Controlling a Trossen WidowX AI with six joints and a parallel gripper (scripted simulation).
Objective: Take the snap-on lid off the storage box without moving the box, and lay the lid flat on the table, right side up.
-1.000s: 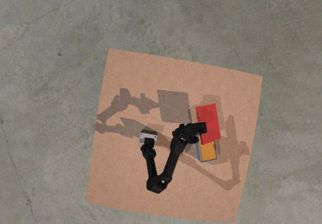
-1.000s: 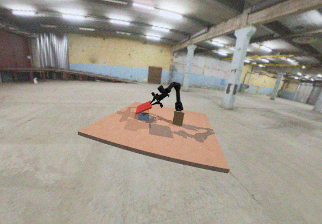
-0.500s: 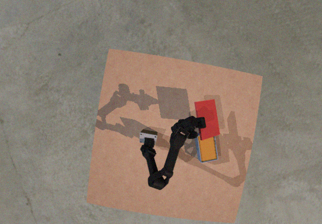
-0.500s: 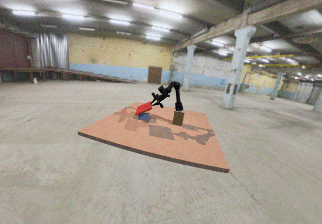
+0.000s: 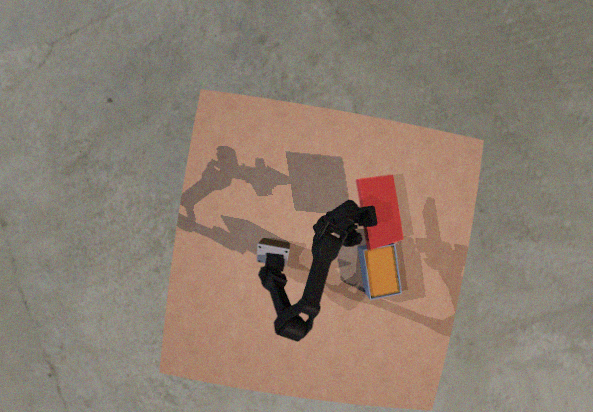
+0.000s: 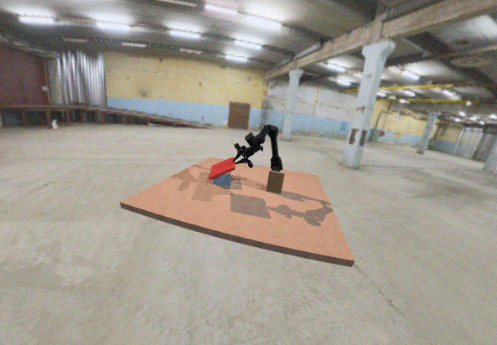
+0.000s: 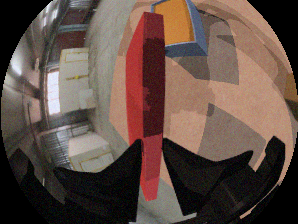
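Now: gripper tip 7 cm short of the red lid, 2 cm to the right of it and 3 cm above it. Round my gripper tip: blue storage box 14 cm ahead, 22 cm to the right, 18 cm below.
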